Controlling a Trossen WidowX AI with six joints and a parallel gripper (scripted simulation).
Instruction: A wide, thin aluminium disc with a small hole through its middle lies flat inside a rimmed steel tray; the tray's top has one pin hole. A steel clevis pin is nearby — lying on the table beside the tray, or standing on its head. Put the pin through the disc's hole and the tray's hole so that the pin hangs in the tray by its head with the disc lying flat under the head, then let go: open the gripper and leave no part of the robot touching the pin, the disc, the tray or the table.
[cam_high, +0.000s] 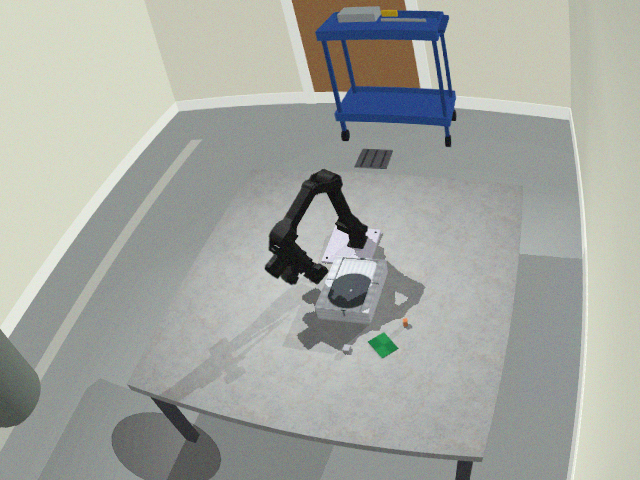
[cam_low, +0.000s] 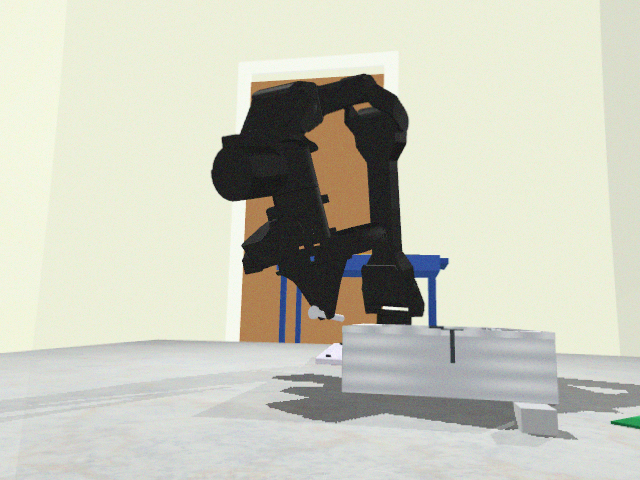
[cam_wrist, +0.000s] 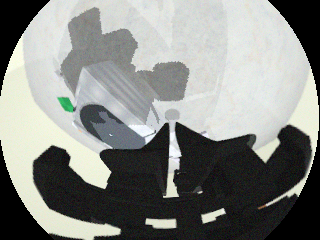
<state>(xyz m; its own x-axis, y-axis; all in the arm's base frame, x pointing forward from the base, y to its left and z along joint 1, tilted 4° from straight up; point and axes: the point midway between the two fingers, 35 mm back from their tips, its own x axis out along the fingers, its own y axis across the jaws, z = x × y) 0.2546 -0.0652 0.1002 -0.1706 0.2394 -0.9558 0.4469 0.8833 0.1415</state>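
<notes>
The dark aluminium disc is 20 mm ahead of my gripper tip, 130 mm to the left of it and 10 mm below it. The rest, counted from my gripper tip: steel clevis pin (right at my gripper tip); then small grey block (230 mm ahead, 190 mm to the left, 60 mm below); then rimmed steel tray (10 mm behind, 130 mm to the left, 20 mm below).
</notes>
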